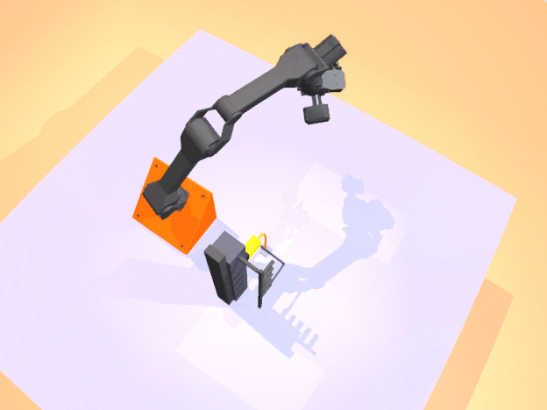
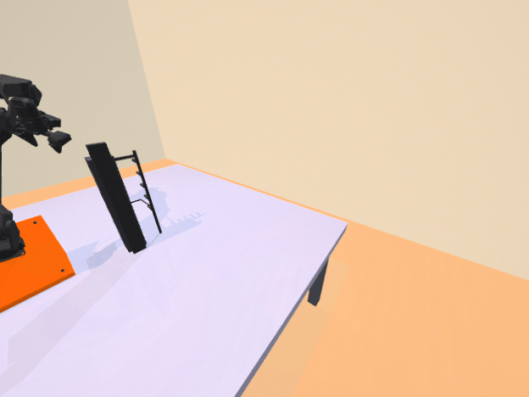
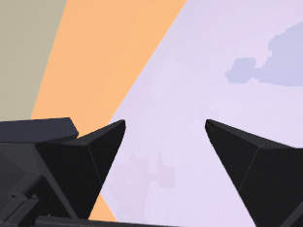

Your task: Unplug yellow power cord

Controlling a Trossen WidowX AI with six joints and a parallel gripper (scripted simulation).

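The yellow plug lies 420 mm to the right of my gripper tip, 120 mm below it and 100 mm ahead of it.
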